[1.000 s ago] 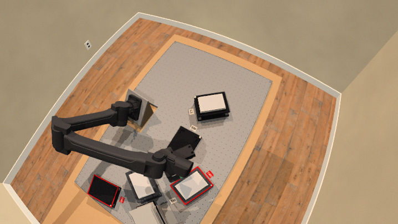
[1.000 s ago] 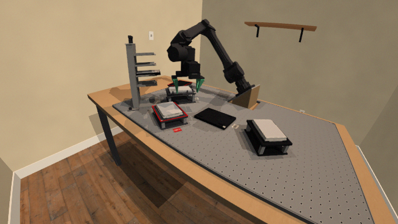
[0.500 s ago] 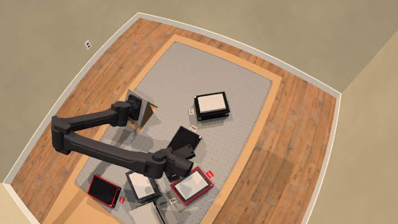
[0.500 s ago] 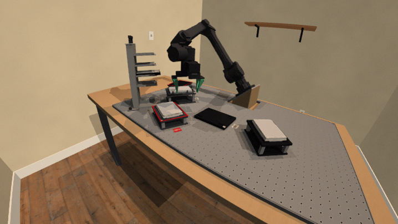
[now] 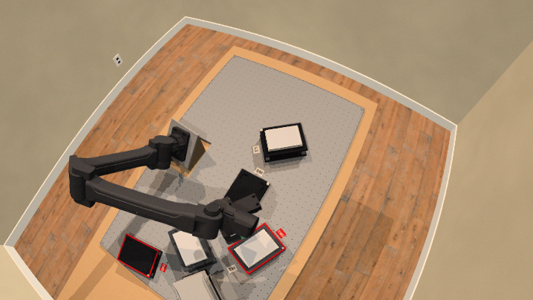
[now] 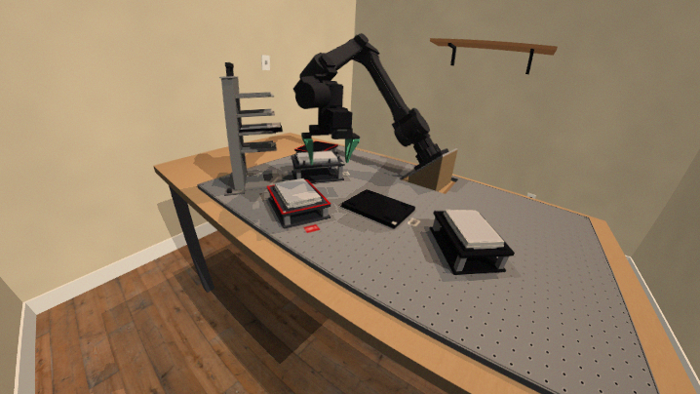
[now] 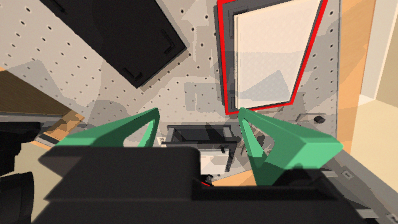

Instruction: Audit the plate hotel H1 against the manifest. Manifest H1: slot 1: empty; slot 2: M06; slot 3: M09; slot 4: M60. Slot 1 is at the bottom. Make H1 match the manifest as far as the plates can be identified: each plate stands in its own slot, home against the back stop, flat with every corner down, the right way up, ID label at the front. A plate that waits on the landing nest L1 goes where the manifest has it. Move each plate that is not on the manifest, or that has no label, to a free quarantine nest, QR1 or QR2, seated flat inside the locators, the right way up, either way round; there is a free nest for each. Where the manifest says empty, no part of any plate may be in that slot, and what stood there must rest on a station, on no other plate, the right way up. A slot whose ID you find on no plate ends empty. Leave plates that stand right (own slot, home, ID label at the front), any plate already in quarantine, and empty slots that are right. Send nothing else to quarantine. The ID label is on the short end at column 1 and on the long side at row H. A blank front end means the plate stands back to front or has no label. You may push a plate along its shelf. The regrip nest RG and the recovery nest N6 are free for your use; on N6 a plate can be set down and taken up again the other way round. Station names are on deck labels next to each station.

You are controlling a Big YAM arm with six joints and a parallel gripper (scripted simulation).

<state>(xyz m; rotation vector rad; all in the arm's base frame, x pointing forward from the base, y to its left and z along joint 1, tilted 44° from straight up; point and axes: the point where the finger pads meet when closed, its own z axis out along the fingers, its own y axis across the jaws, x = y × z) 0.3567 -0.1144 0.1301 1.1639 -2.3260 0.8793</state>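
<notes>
My gripper is now 140 mm to the left of the grey regrip nest, 100 mm past it and 60 mm above it. Round my hand: flat black recovery nest N6: 140 mm to the left, 110 mm below, 40 mm behind; then H1 deck label: 130 mm to the right, 110 mm below, 60 mm ahead; then dark plate: 240 mm to the right, 60 mm above, 40 mm ahead.
</notes>
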